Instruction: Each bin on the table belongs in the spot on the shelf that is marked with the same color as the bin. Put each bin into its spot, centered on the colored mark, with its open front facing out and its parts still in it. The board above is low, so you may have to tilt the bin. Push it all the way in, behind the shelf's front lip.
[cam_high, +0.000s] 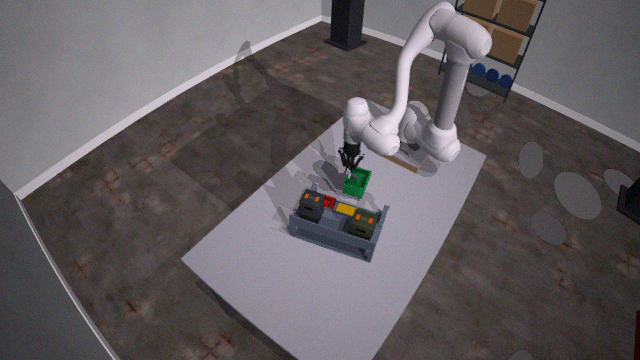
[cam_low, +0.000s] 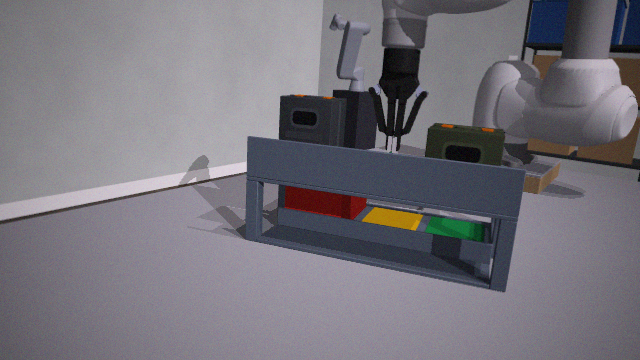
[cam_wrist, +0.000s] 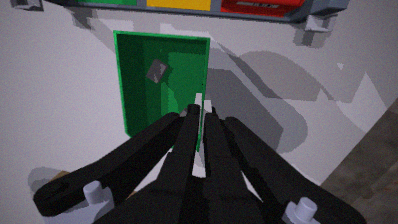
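Now: hand 20 mm past the green bin, 40 mm to the right of it and 40 mm above it. Round my hand: olive box (230 mm ahead, 270 mm to the left, 50 mm above); red bin (230 mm ahead, 20 mm to the left, 60 mm below); dark grey box (310 mm ahead, 50 mm to the left, 60 mm above).
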